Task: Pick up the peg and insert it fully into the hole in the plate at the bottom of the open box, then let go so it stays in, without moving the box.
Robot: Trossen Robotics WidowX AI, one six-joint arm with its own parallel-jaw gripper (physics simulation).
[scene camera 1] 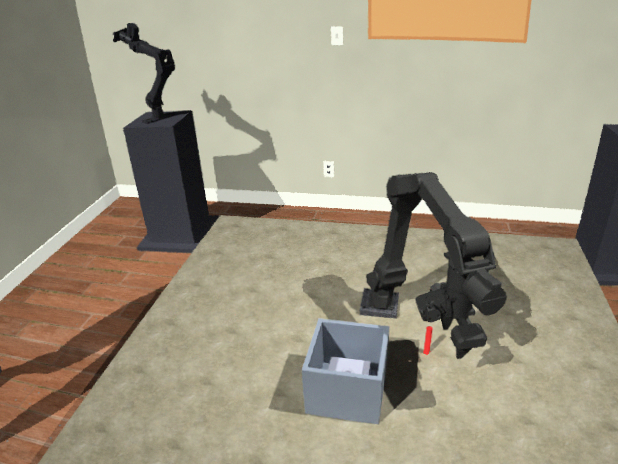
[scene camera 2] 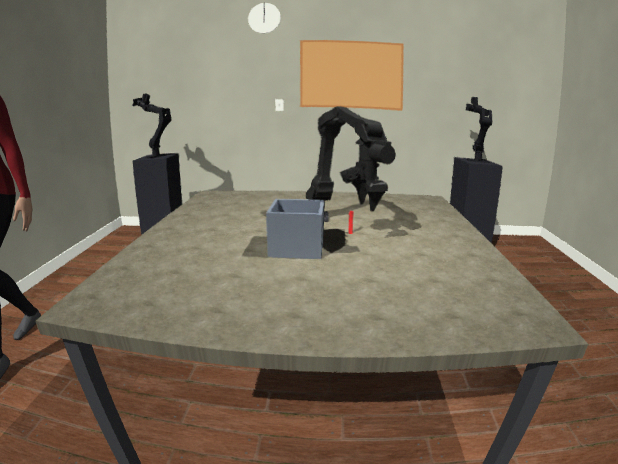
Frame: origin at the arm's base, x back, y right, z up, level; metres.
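Where they show: gripper, between the fingertips: [scene camera 1: 452, 343] [scene camera 2: 366, 207]; arm's base, origin of its link: [scene camera 1: 381, 301].
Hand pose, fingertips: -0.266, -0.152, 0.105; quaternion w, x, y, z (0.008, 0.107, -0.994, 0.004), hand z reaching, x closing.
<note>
Things, the pixels of their centre, and the offset from my fingertips, as dx, dy, dz. Level surfaces: height alone.
- red peg, middle of its body: [scene camera 1: 428, 340] [scene camera 2: 350, 222] +0.093, +0.038, -0.082
- open blue-grey box, middle of its body: [scene camera 1: 347, 370] [scene camera 2: 296, 227] -0.043, +0.223, -0.053
- pale plate, middle of its body: [scene camera 1: 347, 380] -0.043, +0.223, -0.087
- table, height of its surface: dz -0.122
The red peg [scene camera 1: 428, 340] [scene camera 2: 351, 222] stands upright on the table, to the right of the open blue-grey box [scene camera 1: 342, 395] [scene camera 2: 295, 235] and apart from it. A pale plate [scene camera 1: 350, 364] shows at the bottom of the box in scene camera 1; its front part is hidden by the box's front wall, and its hole cannot be made out clearly. In scene camera 2 the plate does not show. My gripper [scene camera 1: 454, 340] [scene camera 2: 368, 205] is open and empty, with its fingers pointing down. It hangs above the table, to the right of the peg in both views, and the peg is not between its fingers.
My arm's base [scene camera 1: 379, 304] stands on the table [scene camera 1: 200, 350] [scene camera 2: 300, 310] behind the box. Dark pedestals [scene camera 1: 165, 180] [scene camera 2: 157, 190] with other arms stand beyond the table, at left and right. Part of a person [scene camera 2: 11, 145] shows at the left edge of scene camera 2.
</note>
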